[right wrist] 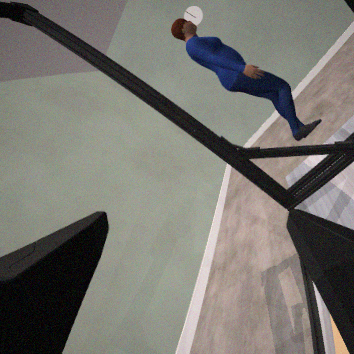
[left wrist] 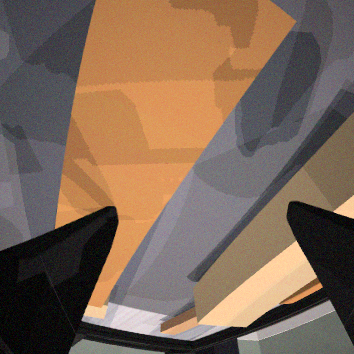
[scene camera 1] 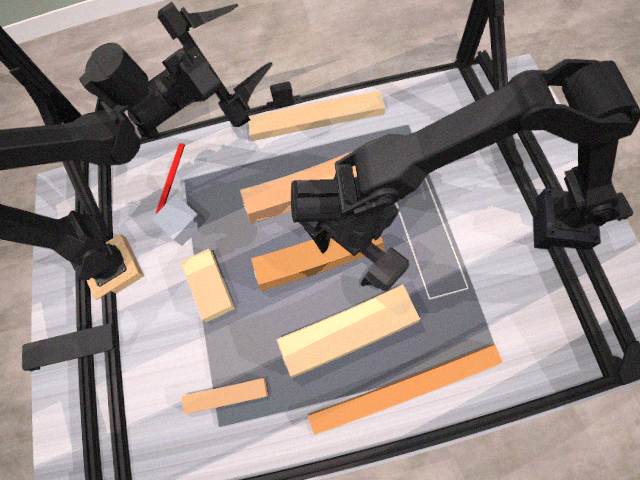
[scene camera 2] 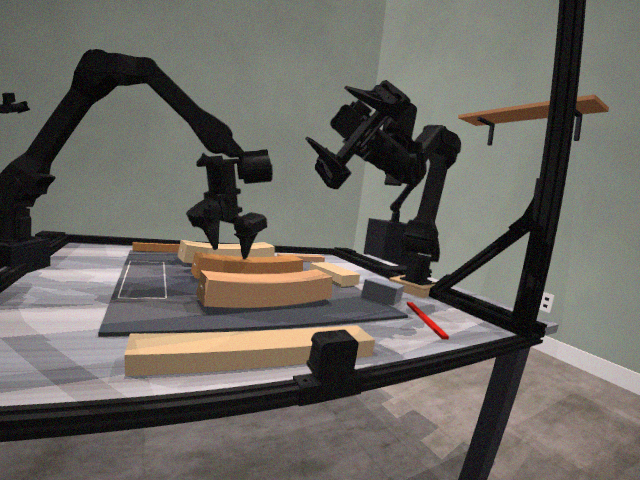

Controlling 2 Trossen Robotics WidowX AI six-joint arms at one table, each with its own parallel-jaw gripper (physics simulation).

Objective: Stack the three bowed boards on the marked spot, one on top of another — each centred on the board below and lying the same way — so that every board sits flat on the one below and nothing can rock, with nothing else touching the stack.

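Frame: origin at the left arm's base, x back, y down, z right, level; metres.
Seen in the pictures: left gripper, fingertip midpoint: (left wrist: pixel 202 212) (scene camera 1: pixel 343 267) (scene camera 2: pixel 229 253); right gripper, fingertip midpoint: (right wrist: pixel 198 219) (scene camera 1: pixel 255 34) (scene camera 2: pixel 325 114); left arm's base, origin of the base link: (scene camera 1: pixel 572 215) (scene camera 2: pixel 9 238); right arm's base, origin of the base link: (scene camera 1: pixel 107 265) (scene camera 2: pixel 415 280).
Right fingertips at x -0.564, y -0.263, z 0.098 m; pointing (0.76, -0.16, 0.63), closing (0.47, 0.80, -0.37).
Note:
Pixels of each thing's top centre, then the offset from my right fingertips to it.
- long pale plank, middle of its top: (scene camera 2: pixel 261 339) (right wrist: pixel 347 326) (scene camera 1: pixel 315 111) dx +0.050, dy +0.297, dz +0.104 m
- red stick, middle of its top: (scene camera 2: pixel 425 316) (scene camera 1: pixel 170 177) dx -0.244, dy +0.315, dz -0.081 m
- grey block, middle of its top: (scene camera 1: pixel 174 215) (scene camera 2: pixel 385 280) dx -0.186, dy +0.276, dz -0.183 m
- short pale block, middle of its top: (scene camera 1: pixel 205 283) (scene camera 2: pixel 334 268) dx -0.094, dy +0.288, dz -0.306 m
- small orange bar, middle of its top: (scene camera 1: pixel 223 396) (left wrist: pixel 189 324) (scene camera 2: pixel 301 255) dx -0.019, dy +0.299, dz -0.495 m
- long orange strip, middle of its top: (scene camera 1: pixel 407 389) dx +0.286, dy +0.292, dz -0.437 m
Three bowed boards lie apart on the dark mat: a salmon one (scene camera 1: pixel 273 193) (scene camera 2: pixel 266 293), an orange one (scene camera 1: pixel 289 264) (scene camera 2: pixel 279 265) (left wrist: pixel 140 120) in the middle, and a pale one (scene camera 1: pixel 348 330) (scene camera 2: pixel 196 252) (left wrist: pixel 250 250). The marked spot, a white outline (scene camera 1: pixel 448 293) (scene camera 2: pixel 142 298), holds no board; the left arm hides part of it in scene camera 1. My left gripper (scene camera 1: pixel 343 266) (scene camera 2: pixel 230 253) (left wrist: pixel 202 212) is open and empty, pointing down close over the orange board. My right gripper (scene camera 1: pixel 253 35) (scene camera 2: pixel 326 113) (right wrist: pixel 198 219) is open and empty, raised well away from the boards.
A long pale plank (scene camera 1: pixel 315 116) (scene camera 2: pixel 232 357), a red stick (scene camera 1: pixel 170 175) (scene camera 2: pixel 427 320), a grey block (scene camera 1: pixel 174 219) (scene camera 2: pixel 381 291), a short pale block (scene camera 1: pixel 209 289) (scene camera 2: pixel 338 274), a small orange bar (scene camera 1: pixel 224 396) and a long orange strip (scene camera 1: pixel 405 390) lie around the boards.

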